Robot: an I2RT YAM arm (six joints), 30 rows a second.
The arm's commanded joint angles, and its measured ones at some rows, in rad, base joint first. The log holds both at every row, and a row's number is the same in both.
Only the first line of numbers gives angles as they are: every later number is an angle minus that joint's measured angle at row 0.
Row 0, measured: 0.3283, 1.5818, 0.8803, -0.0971, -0.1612, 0.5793
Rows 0 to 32, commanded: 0.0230, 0.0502, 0.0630, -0.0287, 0.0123, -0.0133; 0.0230, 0.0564, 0.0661, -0.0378, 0.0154, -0.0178; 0.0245, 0.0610, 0.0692, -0.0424, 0.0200, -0.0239; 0.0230, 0.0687, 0.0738, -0.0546, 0.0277, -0.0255; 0.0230, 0.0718, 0.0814, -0.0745, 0.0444, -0.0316; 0.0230, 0.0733, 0.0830, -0.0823, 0.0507, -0.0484; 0.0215, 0.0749, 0.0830, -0.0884, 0.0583, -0.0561; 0.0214, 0.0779, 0.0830, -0.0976, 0.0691, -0.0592; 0.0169, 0.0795, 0.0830, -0.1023, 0.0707, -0.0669; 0.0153, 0.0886, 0.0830, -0.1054, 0.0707, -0.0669; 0.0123, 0.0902, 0.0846, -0.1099, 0.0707, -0.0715; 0.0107, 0.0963, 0.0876, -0.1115, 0.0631, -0.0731; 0.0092, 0.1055, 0.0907, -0.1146, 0.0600, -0.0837; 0.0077, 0.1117, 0.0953, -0.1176, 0.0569, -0.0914; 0.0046, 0.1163, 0.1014, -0.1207, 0.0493, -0.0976; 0.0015, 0.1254, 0.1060, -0.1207, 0.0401, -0.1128; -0.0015, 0.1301, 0.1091, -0.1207, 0.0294, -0.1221; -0.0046, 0.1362, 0.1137, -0.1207, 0.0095, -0.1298; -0.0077, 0.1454, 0.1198, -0.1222, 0.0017, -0.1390; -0.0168, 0.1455, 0.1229, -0.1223, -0.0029, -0.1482; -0.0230, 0.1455, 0.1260, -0.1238, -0.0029, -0.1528; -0.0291, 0.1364, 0.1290, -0.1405, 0.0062, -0.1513; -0.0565, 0.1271, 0.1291, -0.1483, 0.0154, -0.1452; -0.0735, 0.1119, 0.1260, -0.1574, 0.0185, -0.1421; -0.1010, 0.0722, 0.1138, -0.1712, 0.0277, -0.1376; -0.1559, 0.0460, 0.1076, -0.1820, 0.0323, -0.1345; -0.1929, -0.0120, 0.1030, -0.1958, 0.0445, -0.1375; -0.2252, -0.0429, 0.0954, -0.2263, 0.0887, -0.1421; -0.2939, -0.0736, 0.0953, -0.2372, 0.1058, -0.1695; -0.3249, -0.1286, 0.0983, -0.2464, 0.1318, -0.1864; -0.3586, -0.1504, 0.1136, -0.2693, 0.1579, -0.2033; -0.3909, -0.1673, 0.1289, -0.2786, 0.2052, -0.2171; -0.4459, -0.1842, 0.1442, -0.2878, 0.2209, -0.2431
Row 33, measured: -0.3170, -0.0614, 0.0946, -0.1713, 0.0660, -0.1576
